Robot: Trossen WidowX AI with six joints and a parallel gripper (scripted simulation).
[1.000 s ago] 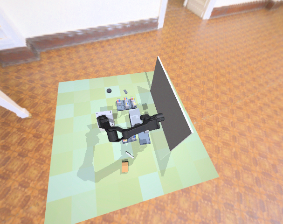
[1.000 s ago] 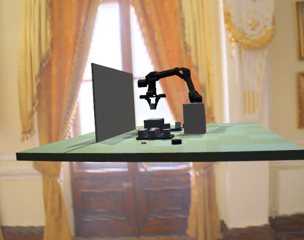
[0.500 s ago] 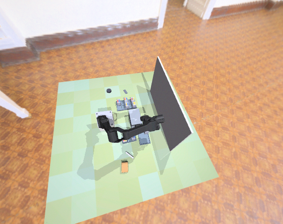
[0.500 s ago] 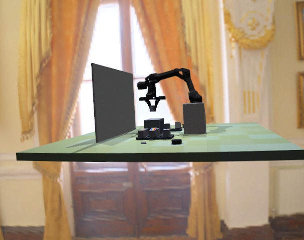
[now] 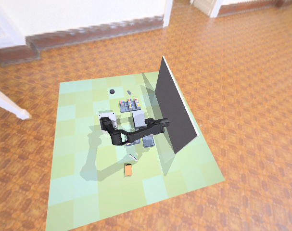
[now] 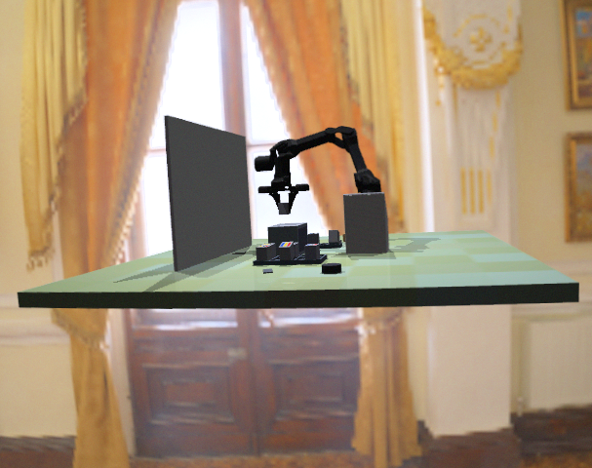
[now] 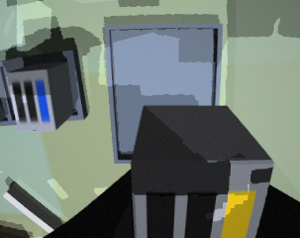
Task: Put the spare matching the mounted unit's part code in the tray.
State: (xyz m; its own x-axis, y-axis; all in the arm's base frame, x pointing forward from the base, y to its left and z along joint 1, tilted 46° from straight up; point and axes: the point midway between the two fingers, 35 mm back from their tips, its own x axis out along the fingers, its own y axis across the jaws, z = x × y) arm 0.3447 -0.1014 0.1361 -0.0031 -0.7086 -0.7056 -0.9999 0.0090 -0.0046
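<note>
The blue-grey tray is 13 cm below my gripper tip and 1 cm behind it. From my gripper tip the other things lie so: spare (2 cm above); mounted unit (19 cm to the left, 9 cm below, 6 cm behind); pale bar (16 cm behind, 14 cm to the right, 13 cm below).
</note>
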